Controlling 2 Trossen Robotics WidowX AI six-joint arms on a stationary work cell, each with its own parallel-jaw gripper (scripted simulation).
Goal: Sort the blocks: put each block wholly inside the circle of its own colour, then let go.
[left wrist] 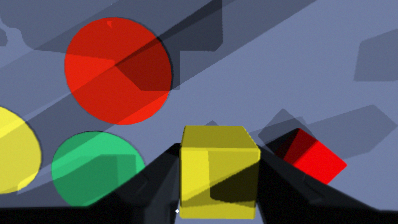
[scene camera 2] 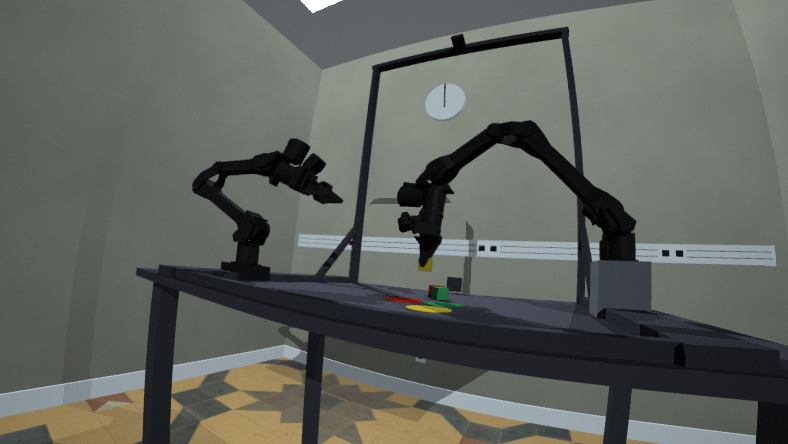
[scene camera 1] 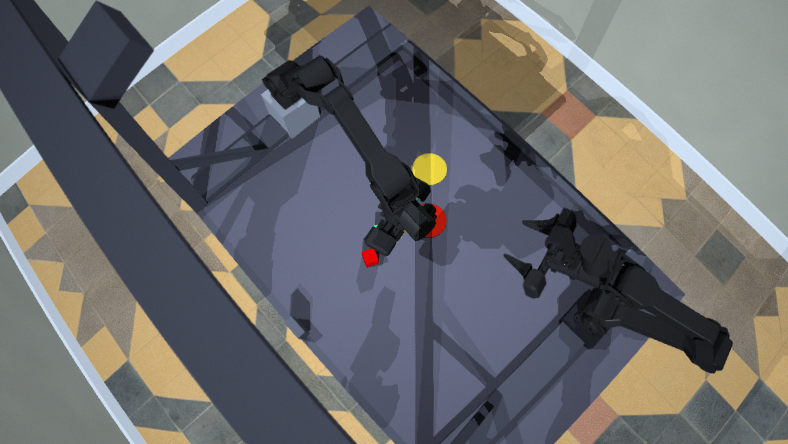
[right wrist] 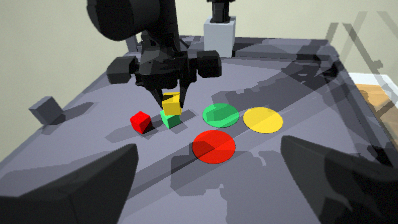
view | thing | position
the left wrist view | left gripper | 215, 151
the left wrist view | red block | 302, 150
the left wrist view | yellow block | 218, 165
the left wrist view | red circle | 118, 71
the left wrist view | green circle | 86, 167
